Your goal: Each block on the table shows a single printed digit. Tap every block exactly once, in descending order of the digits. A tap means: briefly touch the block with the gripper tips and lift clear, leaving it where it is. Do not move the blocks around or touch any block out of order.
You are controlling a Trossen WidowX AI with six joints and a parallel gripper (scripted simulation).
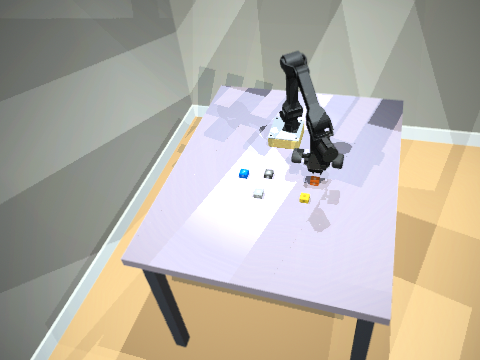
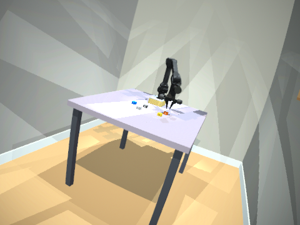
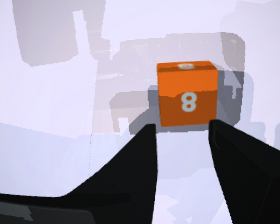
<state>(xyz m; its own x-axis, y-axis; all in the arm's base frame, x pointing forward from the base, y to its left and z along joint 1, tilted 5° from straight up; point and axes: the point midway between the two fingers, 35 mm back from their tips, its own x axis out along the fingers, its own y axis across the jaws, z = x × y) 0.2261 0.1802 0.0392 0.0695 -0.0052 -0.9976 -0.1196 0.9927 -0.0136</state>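
The orange block is 10 mm to the right of my gripper tip and 40 mm below it. The rest, counted from my gripper tip: blue block (50 mm ahead, 290 mm to the right, 40 mm below); then dark grey block (20 mm ahead, 190 mm to the right, 40 mm below); then yellow block (100 mm ahead, 20 mm to the right, 40 mm below).
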